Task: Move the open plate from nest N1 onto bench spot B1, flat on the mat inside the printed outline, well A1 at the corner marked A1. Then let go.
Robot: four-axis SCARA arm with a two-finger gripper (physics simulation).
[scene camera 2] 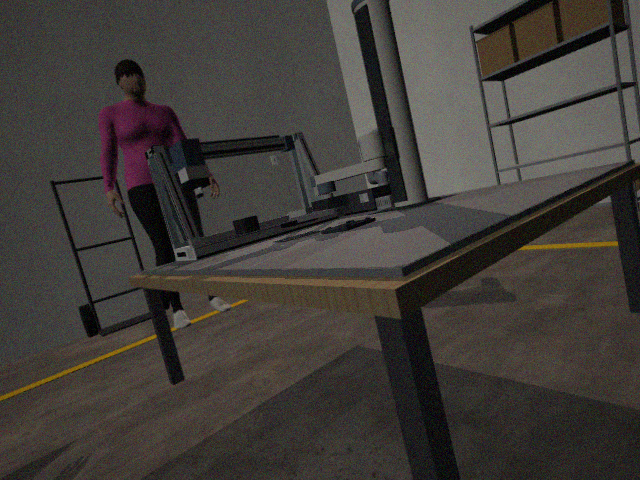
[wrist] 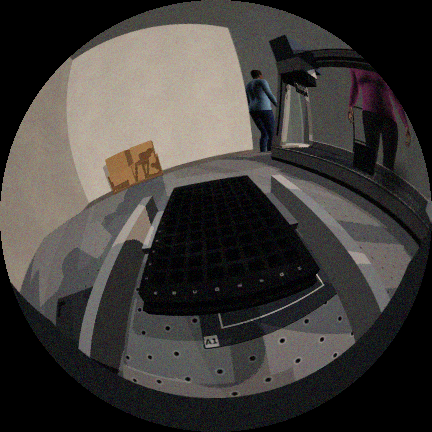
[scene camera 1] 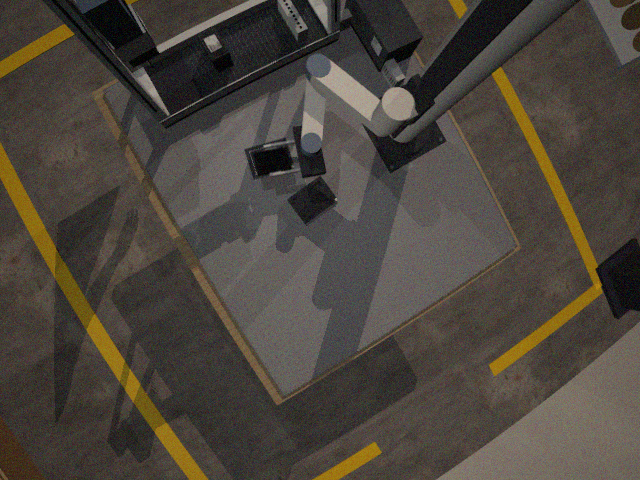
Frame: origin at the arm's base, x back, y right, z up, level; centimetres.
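Seen in the pictures: gripper, between the fingertips: [scene camera 2: 293, 220] [wrist: 212, 194] [scene camera 1: 266, 161].
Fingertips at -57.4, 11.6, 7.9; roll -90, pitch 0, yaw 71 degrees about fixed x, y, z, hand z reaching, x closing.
Offsets run from my fingertips to a thing's middle, as dx, dy, dz. "*": to the spot under its first point. Level surfaces: height alone.
The black open plate {+1.9, -0.7, -1.0} [scene camera 1: 270, 159] [wrist: 225, 245] is level between the gripper's two long fingers, its wells facing up. My gripper [scene camera 1: 276, 159] [wrist: 212, 194] is shut on it at its two sides. Bench spot B1 {* +9.0, -2.7, -6.4} [wrist: 240, 336] is a dark mat with a thin white outline under the plate. In the wrist view the outline's near edge shows beyond the plate's near edge, offset to the right, and runs roughly parallel to it. The A1 label {* +8.5, -4.8, -6.4} [wrist: 211, 342] shows near the outline's left near corner. The plate covers the rest of the outline. Its exact height is unclear.
A dark square block {+8.5, -20.4, -5.8} [scene camera 1: 312, 200] lies beside the gripper on the grey table {dz -6.6} [scene camera 1: 413, 258] [scene camera 2: 330, 253]; whether it is nest N1 is unclear. A gantry frame [scene camera 1: 253, 77] [scene camera 2: 240, 146] stands along one side. A black box {* +66.7, +23.4, +4.9} [scene camera 1: 387, 25] stands near the arm's base [scene camera 1: 408, 147].
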